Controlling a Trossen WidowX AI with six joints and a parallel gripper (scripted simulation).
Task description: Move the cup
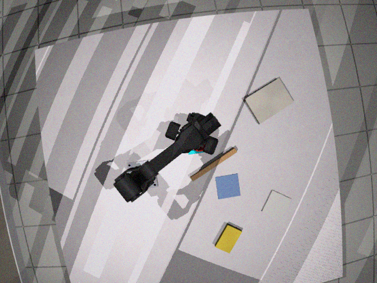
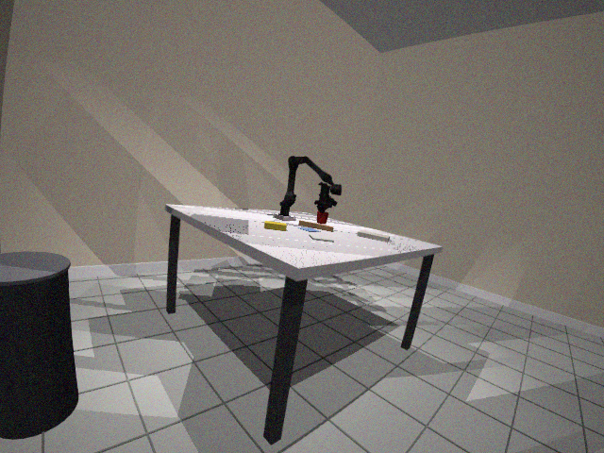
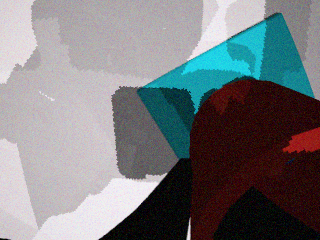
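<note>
The blue marble is 40 mm ahead of my gripper tip, 20 mm to the right of it and 20 mm below it. The rest, counted from my gripper tip: cyan pad 30 mm ahead, 10 mm to the right, 70 mm below; wooden slat 90 mm ahead, 100 mm to the right, 50 mm below; red cup 30 mm ahead, 10 mm to the right.
</note>
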